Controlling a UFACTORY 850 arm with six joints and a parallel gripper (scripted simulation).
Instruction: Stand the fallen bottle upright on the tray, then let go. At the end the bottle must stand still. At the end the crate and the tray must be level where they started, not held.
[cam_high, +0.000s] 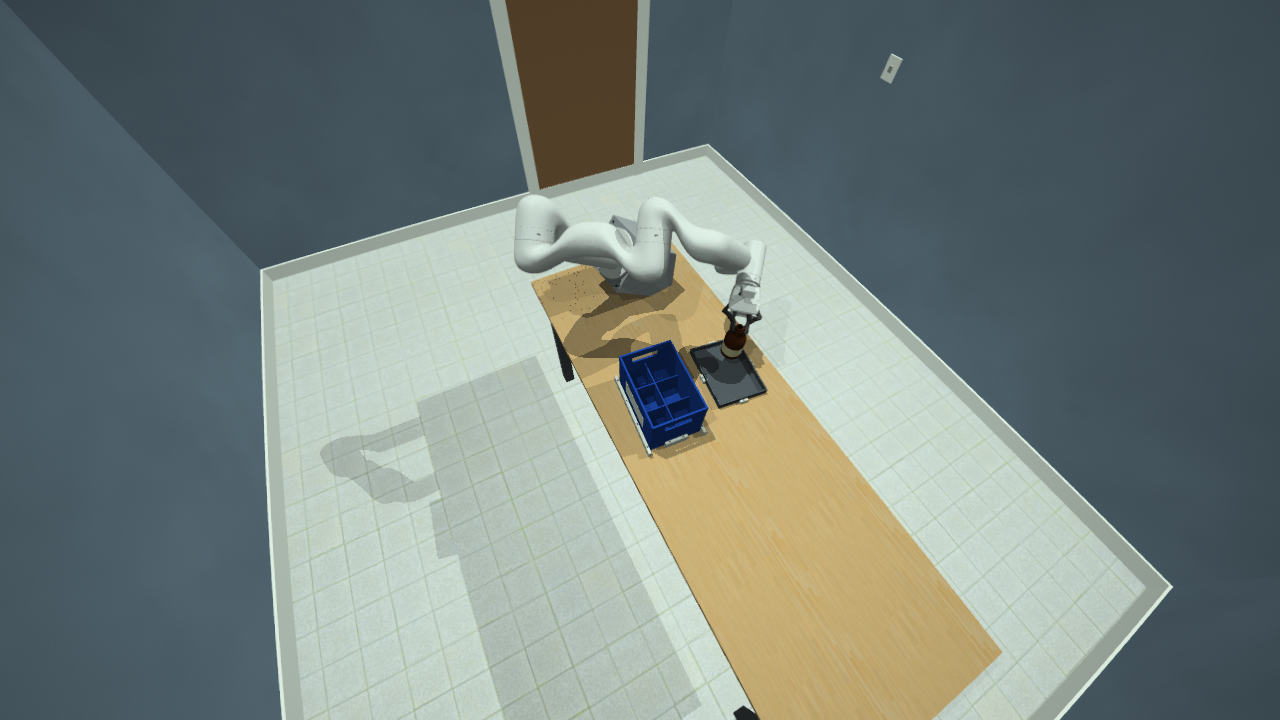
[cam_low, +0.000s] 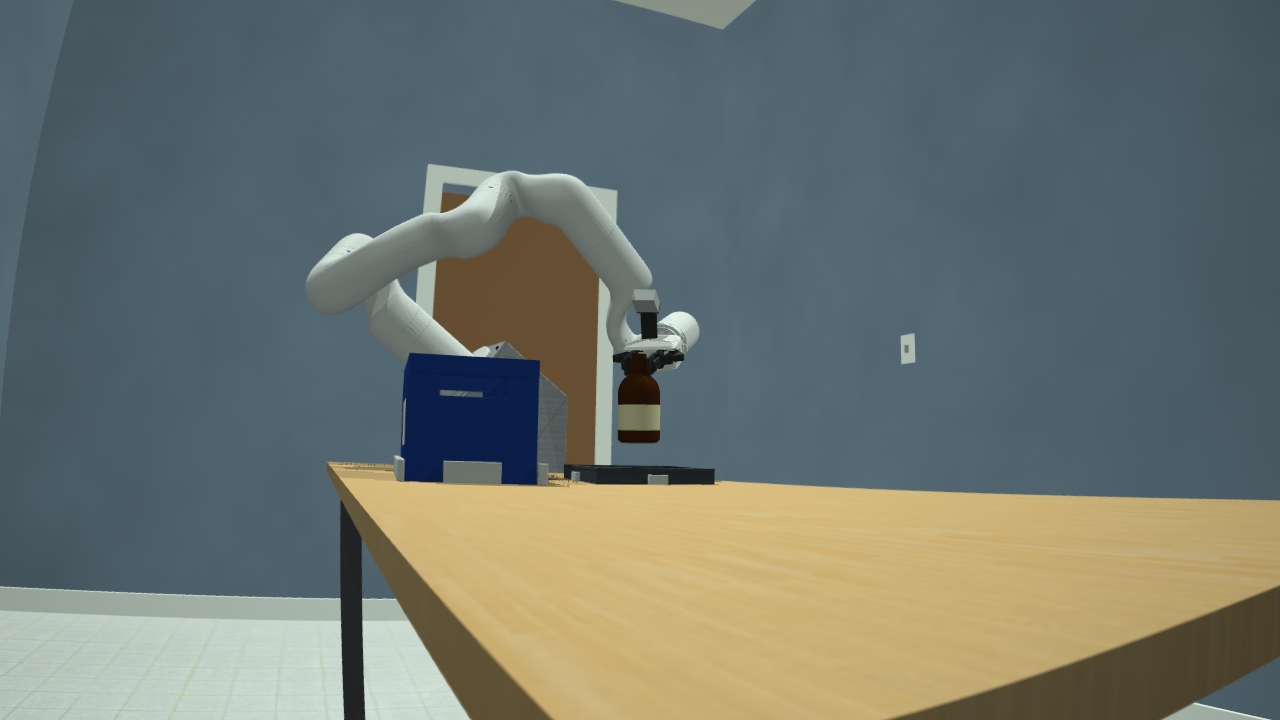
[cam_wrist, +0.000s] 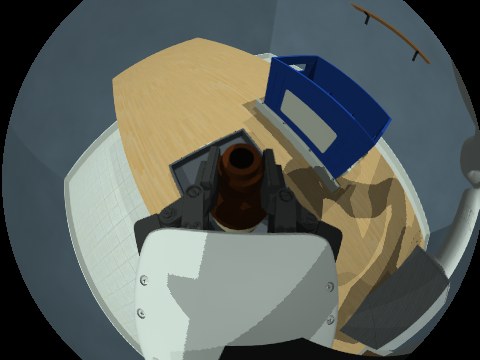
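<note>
My gripper is now 6 cm above the bottle. Also, from my hand: dark tray: 19 cm below, 4 cm ahead, 2 cm to the right; blue crate: 32 cm to the right, 12 cm below, 7 cm ahead.
</note>
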